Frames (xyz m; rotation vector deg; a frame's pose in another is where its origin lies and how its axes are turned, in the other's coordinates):
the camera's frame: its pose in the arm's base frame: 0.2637 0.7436 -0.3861 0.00 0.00 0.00
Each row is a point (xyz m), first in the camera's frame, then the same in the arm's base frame.
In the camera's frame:
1: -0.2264 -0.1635 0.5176
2: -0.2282 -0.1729 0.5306
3: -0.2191 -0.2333 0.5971
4: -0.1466 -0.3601 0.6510
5: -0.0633 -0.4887 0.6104
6: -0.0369 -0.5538 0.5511
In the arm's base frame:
1: 0.0373 0.5801 0.1315
2: 0.0355 0.5707 0.1445
3: 0.0446 0.5103 0.2110
4: 0.1171 0.3835 0.2649
5: 0.2004 0.2549 0.2243
6: 0.2268 0.1898 0.1650

